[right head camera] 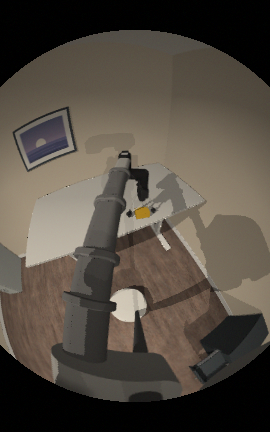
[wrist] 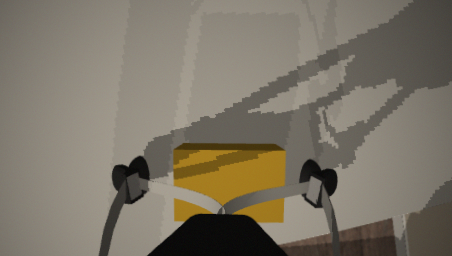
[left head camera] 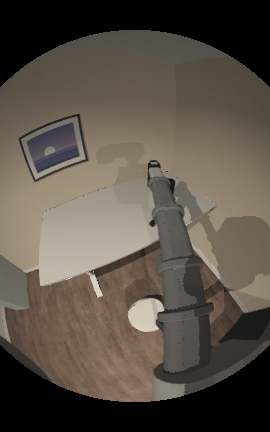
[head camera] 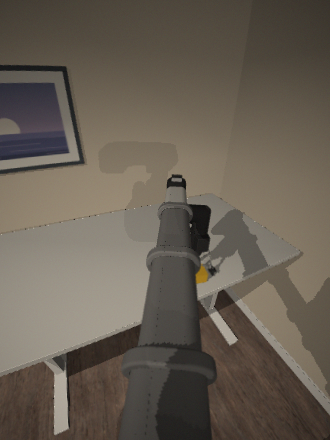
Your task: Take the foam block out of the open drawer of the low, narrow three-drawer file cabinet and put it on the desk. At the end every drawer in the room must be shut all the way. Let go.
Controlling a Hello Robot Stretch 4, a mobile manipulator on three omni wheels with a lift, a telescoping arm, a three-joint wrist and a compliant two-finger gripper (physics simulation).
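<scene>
The yellow foam block [head camera: 201,274] [right head camera: 142,213] [wrist: 230,170] appears to rest flat on the white desk [head camera: 75,275] [left head camera: 90,225] [right head camera: 60,220] [wrist: 60,100], near its front edge toward the right end. My gripper [right head camera: 141,212] [wrist: 224,174] is open around it, with a gap between each fingertip and the block's sides. In the head view the arm hides part of the block. A dark box [right head camera: 237,332] at the lower right of the right head view looks like the file cabinet, with a part like an open drawer [right head camera: 211,366] sticking out.
A round white stool seat [left head camera: 146,314] [right head camera: 128,305] stands before the desk. A grey-green cabinet [left head camera: 12,285] [right head camera: 10,270] is at the left edge. Walls meet behind the desk's right end. A framed picture [head camera: 30,120] [left head camera: 55,147] [right head camera: 45,140] hangs on the back wall.
</scene>
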